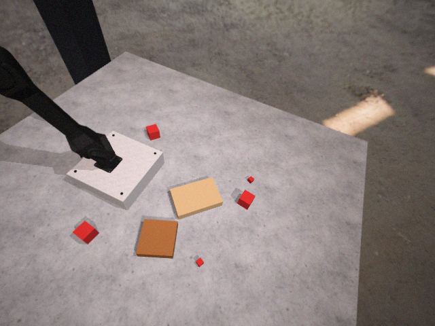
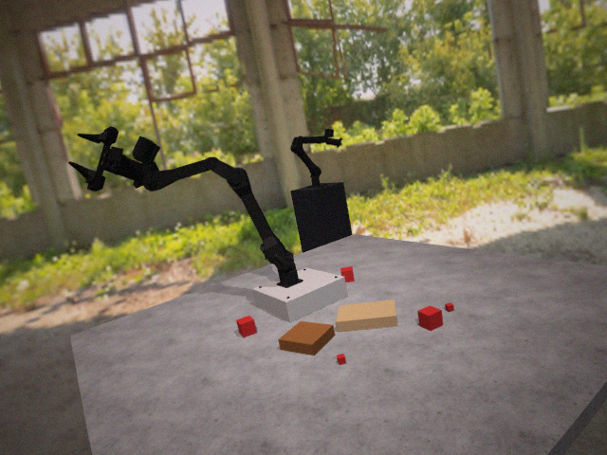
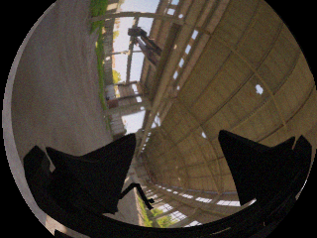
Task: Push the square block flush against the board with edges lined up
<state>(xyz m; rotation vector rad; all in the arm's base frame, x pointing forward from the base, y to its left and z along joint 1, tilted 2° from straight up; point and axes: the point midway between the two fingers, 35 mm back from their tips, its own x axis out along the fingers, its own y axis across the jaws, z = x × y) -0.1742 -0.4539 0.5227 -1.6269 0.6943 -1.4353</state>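
My gripper tip is 580 mm above the orange-brown square block, 450 mm short of it and 350 mm to the right of it. Also, from my gripper tip: tan board: 580 mm below, 520 mm to the left, 490 mm ahead.
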